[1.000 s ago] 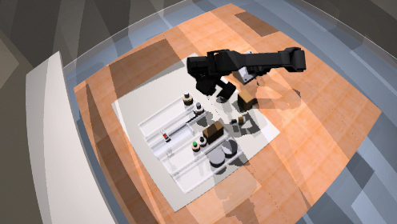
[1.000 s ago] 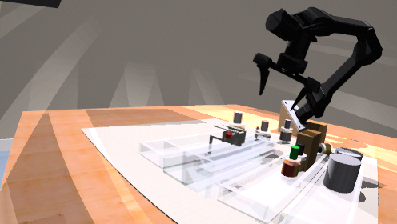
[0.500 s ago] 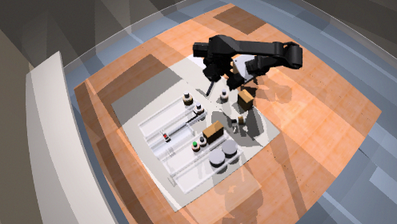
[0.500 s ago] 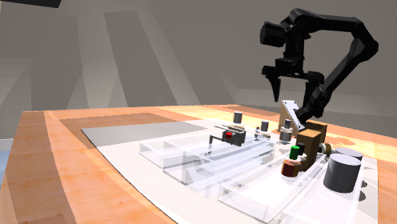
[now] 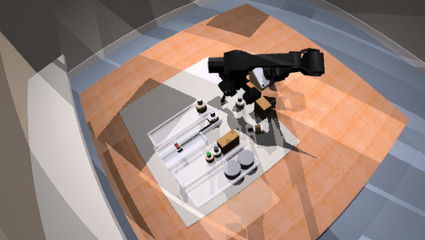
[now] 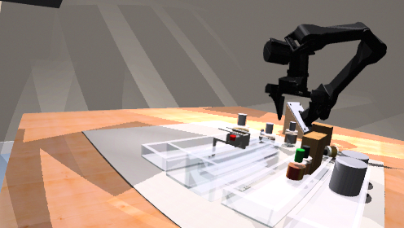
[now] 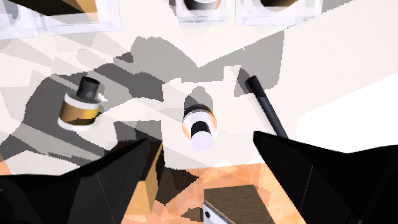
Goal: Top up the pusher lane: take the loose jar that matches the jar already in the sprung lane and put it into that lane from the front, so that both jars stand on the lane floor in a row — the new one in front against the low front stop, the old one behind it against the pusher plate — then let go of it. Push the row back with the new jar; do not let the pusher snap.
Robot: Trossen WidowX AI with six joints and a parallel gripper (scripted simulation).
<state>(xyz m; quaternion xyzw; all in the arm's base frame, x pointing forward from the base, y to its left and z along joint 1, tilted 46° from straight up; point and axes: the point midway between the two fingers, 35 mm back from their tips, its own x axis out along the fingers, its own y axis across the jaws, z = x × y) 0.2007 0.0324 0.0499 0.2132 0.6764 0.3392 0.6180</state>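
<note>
Right now the dark rod is 100 mm to the right of my gripper tip and 60 mm below it. Round my gripper tip: sprung lane 270 mm ahead, 50 mm to the left, 40 mm below; jar 20 mm ahead, 130 mm to the left, 50 mm below; brown box 130 mm ahead, 140 mm to the left, 20 mm below.
</note>
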